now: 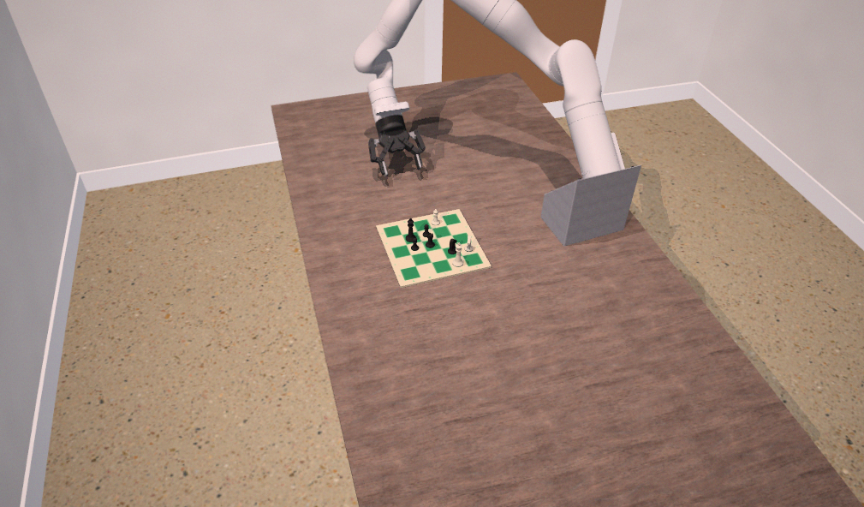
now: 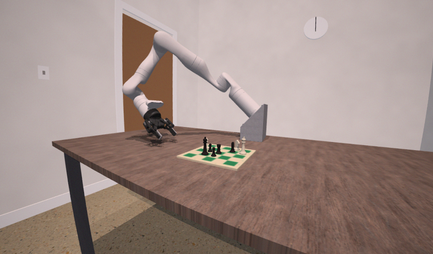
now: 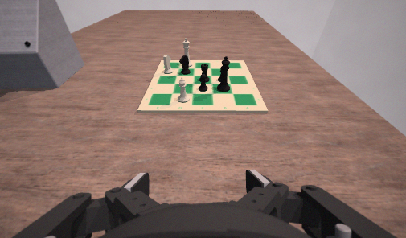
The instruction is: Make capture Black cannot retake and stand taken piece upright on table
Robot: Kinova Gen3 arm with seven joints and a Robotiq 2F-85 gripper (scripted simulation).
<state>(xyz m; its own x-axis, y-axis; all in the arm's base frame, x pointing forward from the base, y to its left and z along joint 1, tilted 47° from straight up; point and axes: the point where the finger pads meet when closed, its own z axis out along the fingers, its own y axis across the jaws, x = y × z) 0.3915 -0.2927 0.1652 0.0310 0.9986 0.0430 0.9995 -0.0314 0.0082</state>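
My gripper is now 20 mm past the white pawn, 190 mm to the right of it and 20 mm above it. The rest, counted from my hand: cream chessboard (20 mm ahead, 260 mm to the left, 40 mm below); then black king (60 mm ahead, 220 mm to the left, 10 mm below).
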